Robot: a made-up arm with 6 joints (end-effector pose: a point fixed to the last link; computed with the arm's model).
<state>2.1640 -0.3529 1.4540 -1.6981 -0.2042 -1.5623</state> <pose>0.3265 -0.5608 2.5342 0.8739 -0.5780 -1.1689</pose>
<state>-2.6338 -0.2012 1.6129 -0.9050 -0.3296 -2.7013</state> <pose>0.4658 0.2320 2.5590 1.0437 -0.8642 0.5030</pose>
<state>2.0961 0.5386 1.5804 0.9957 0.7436 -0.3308</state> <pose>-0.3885 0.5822 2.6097 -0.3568 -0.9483 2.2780</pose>
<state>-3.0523 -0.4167 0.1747 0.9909 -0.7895 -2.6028</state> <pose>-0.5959 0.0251 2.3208 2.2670 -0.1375 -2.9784</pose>
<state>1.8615 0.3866 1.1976 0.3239 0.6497 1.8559</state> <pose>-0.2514 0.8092 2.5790 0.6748 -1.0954 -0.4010</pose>
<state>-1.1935 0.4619 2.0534 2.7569 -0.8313 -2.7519</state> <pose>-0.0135 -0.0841 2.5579 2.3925 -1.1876 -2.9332</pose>
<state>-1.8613 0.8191 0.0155 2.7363 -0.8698 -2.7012</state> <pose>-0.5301 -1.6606 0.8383 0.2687 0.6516 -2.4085</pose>
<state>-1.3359 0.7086 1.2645 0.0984 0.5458 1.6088</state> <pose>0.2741 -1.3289 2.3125 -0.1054 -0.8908 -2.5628</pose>
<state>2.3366 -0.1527 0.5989 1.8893 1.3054 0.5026</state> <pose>-0.4756 0.2819 2.4702 -2.3298 -0.6618 -2.8953</pose>
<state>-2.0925 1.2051 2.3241 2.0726 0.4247 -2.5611</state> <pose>-0.5023 -0.9574 2.2359 0.5647 -0.1152 -1.6077</pose>
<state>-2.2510 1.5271 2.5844 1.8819 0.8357 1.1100</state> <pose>-0.6367 -0.9847 1.9372 2.5748 -0.9344 -0.5564</pose>
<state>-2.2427 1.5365 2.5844 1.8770 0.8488 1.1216</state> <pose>-0.6343 -0.9978 1.9266 2.5862 -0.9206 -0.5522</pose>
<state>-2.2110 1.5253 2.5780 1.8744 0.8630 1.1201</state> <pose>-0.5985 -1.0124 1.9348 2.5891 -0.9111 -0.5131</pose>
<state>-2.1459 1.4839 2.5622 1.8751 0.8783 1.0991</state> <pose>-0.5151 -1.0232 1.9701 2.5804 -0.9080 -0.4252</pose>
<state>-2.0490 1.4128 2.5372 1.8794 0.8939 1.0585</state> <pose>-0.3880 -1.0166 2.0302 2.5608 -0.9108 -0.2913</pose>
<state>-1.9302 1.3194 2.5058 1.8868 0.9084 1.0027</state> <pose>-0.2370 -0.9769 2.1053 2.5316 -0.9179 -0.1243</pose>
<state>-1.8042 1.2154 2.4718 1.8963 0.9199 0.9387</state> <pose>-0.0908 -0.8997 2.1823 2.4960 -0.9276 0.0561</pose>
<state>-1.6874 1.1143 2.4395 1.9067 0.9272 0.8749</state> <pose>0.0252 -0.7979 2.2497 2.4579 -0.9380 0.2279</pose>
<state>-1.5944 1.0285 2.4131 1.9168 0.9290 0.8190</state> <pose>0.0998 -0.6953 2.3006 2.4205 -0.9488 0.3712</pose>
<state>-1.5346 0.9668 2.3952 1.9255 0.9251 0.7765</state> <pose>0.1372 -0.6148 2.3334 2.3871 -0.9598 0.4723</pose>
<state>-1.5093 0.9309 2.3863 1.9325 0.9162 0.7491</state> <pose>0.1491 -0.5662 2.3514 2.3587 -0.9710 0.5284</pose>
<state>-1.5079 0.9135 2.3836 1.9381 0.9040 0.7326</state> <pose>0.1479 -0.5425 2.3602 2.3342 -0.9824 0.5529</pose>
